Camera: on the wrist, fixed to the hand. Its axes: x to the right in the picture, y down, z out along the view.
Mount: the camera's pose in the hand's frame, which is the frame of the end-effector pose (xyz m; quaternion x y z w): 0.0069 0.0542 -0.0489 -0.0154 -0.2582 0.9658 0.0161
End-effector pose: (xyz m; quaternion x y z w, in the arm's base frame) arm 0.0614 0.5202 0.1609 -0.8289 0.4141 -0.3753 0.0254
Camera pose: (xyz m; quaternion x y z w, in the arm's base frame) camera -0.0036 0.4929 0.1810 0.2893 0.8064 0.2389 0.4570
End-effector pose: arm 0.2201 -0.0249 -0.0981 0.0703 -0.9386 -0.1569 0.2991
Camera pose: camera 0.2410 0.0122 -0.0384 0.9505 0.1578 -0.2537 0.0849
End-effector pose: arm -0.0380 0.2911 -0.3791 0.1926 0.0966 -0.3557 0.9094
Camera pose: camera 0.0022 0.3438 -0.4104 -0.0094 -0.4138 0.8244 0.3861
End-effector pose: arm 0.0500 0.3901 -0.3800 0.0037 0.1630 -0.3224 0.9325
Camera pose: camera 0.0730 0.4344 -0.4337 0.0599 -0.2368 0.8970 0.3685
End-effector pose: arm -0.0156 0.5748 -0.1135 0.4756 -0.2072 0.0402 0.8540
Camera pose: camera -0.0083 0.6440 -0.0903 0.1952 0.6838 -0.6995 0.0713
